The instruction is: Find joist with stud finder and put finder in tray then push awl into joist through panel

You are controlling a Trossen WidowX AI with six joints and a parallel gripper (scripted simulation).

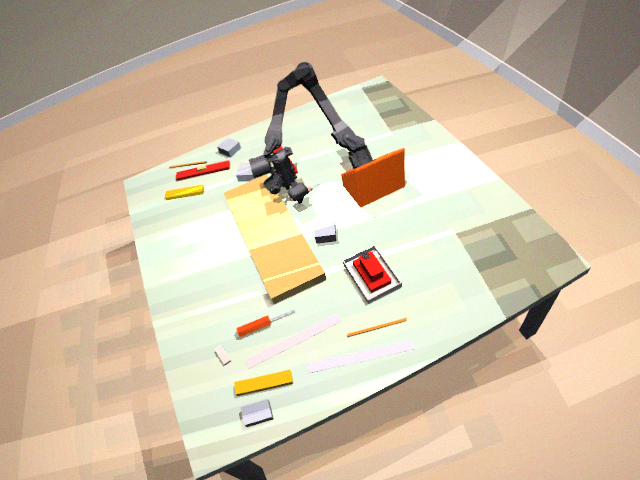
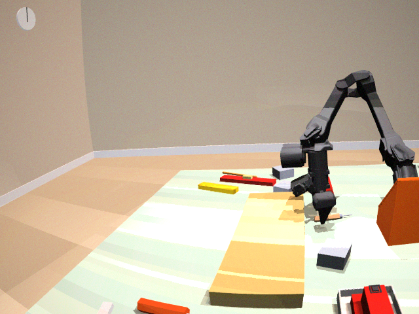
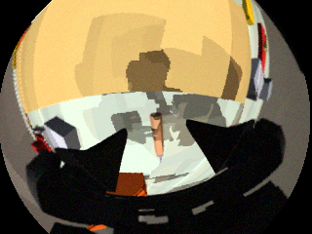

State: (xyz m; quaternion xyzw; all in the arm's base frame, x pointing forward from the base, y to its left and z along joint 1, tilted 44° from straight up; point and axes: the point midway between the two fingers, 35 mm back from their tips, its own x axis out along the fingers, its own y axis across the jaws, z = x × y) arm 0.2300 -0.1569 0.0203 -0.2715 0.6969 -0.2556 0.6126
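The awl lies 6 cm behind my gripper tip and 1 cm below it. The rest, counted from my gripper tip: white tray (6 cm behind, 44 cm to the left); red stud finder (6 cm behind, 42 cm to the left, 4 cm above).
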